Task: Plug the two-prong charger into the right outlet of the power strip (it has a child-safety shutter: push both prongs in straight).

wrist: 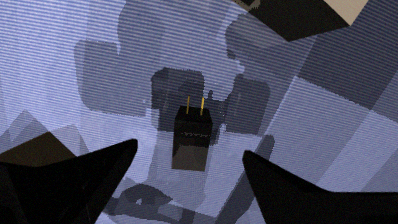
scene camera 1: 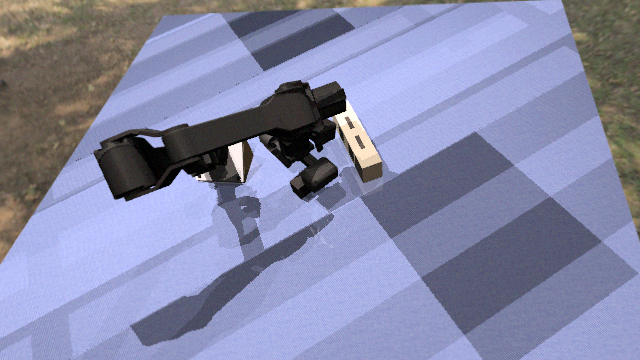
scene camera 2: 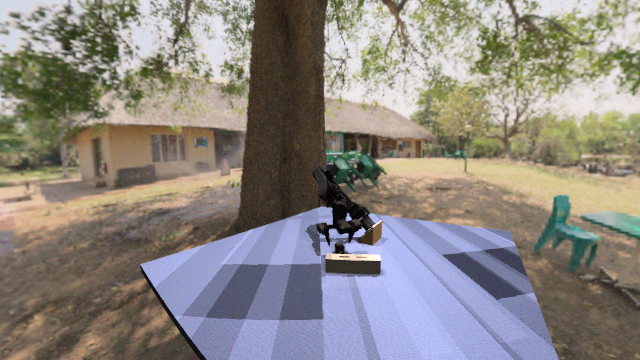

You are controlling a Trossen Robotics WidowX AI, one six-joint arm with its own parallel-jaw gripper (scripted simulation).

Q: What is the gripper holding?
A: Nothing.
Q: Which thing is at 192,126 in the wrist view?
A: A black two-prong charger.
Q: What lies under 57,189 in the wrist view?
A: The gripper.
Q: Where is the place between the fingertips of the gripper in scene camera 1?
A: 302,178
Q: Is the gripper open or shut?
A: Open.
